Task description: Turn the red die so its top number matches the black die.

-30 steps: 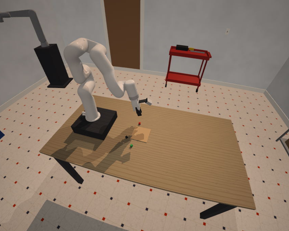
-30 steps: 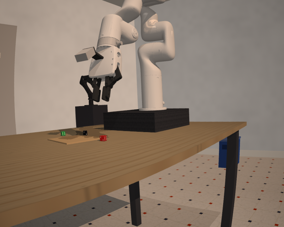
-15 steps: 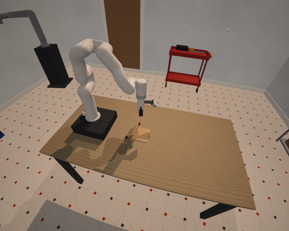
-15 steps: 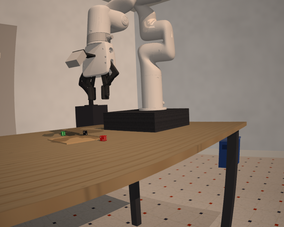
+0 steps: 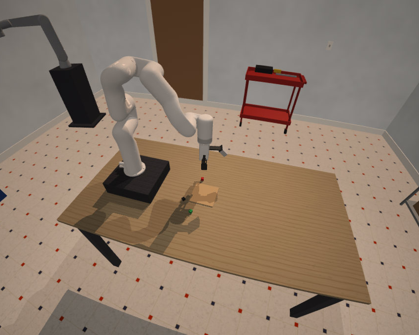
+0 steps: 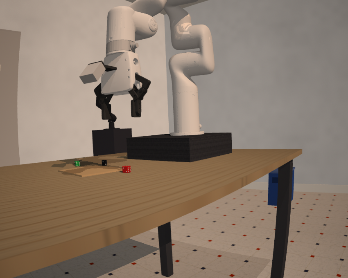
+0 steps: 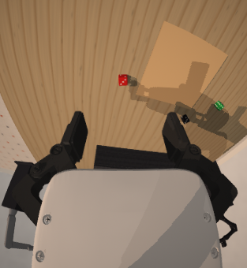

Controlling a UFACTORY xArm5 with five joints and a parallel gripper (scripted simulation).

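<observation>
Right now the red die is 1 cm behind my hand and 14 cm below it. Also, from my hand: black die (10 cm behind, 16 cm to the right, 14 cm below); green die (6 cm behind, 24 cm to the right, 14 cm below); tan mat (1 cm ahead, 11 cm to the right, 14 cm below).
</observation>
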